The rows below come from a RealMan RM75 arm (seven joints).
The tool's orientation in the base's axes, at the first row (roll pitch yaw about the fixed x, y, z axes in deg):
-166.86, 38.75, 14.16
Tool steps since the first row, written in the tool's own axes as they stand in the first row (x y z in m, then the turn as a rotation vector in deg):
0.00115, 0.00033, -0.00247, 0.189, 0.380, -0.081
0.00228, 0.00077, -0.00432, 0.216, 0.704, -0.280
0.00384, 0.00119, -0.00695, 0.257, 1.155, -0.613
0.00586, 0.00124, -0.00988, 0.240, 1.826, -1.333
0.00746, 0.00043, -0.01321, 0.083, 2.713, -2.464
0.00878, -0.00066, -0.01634, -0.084, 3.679, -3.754
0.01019, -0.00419, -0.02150, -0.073, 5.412, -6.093
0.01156, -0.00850, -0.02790, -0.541, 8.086, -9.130
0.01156, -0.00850, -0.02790, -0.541, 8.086, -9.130
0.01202, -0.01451, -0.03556, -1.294, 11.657, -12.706
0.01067, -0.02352, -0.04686, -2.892, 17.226, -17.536
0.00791, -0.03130, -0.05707, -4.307, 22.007, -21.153
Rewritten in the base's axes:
0.00250, -0.00028, 0.00110, 0.233, -0.342, -0.124
0.00459, -0.00063, 0.00172, 0.415, -0.668, -0.047
0.00752, -0.00093, 0.00266, 0.707, -1.125, 0.100
0.01094, -0.00080, 0.00362, 1.227, -1.837, 0.538
0.01423, 0.00006, 0.00529, 1.928, -2.816, 1.338
0.01714, 0.00116, 0.00703, 2.733, -3.886, 2.251
0.02119, 0.00451, 0.01069, 4.427, -5.747, 3.714
0.02593, 0.00854, 0.01546, 6.305, -8.671, 5.839
0.02593, 0.00854, 0.01546, 6.305, -8.671, 5.839
0.03063, 0.01396, 0.02206, 8.406, -12.566, 8.393
0.03601, 0.02172, 0.03308, 10.879, -18.667, 12.074
0.03975, 0.02808, 0.04394, 12.628, -23.876, 14.859

